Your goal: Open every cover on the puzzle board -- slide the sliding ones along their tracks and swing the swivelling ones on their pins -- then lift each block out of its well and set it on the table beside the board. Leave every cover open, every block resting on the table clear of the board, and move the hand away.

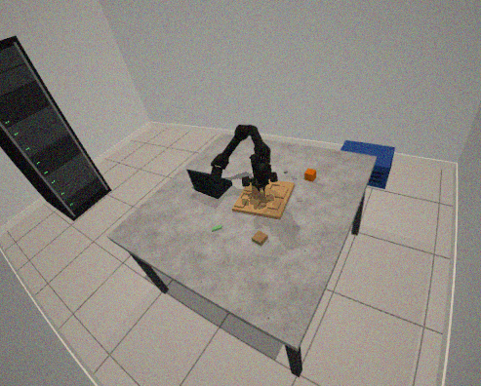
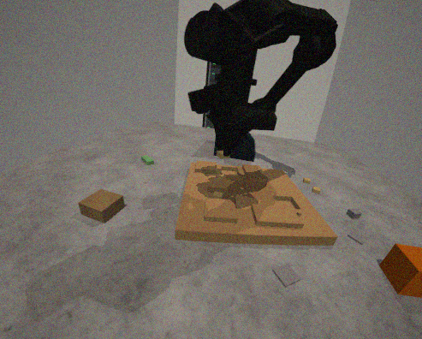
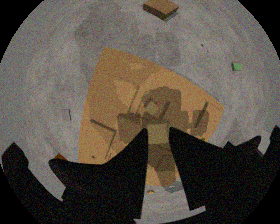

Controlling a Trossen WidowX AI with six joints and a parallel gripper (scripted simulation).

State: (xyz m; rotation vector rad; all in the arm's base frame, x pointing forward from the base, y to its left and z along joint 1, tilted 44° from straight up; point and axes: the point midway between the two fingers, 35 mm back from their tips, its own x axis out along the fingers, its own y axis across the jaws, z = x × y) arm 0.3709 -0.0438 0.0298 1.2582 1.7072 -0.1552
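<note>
Now: the tan puzzle board 100 mm below my gripper tip, 40 mm to the left of it and 40 mm behind it. From my gripper tip the other things lie so: small green piece 260 mm to the right, 150 mm behind, 110 mm below; orange cube 340 mm to the left, 130 mm ahead, 90 mm below; brown block 210 mm to the right, 110 mm below, 110 mm ahead.
</note>
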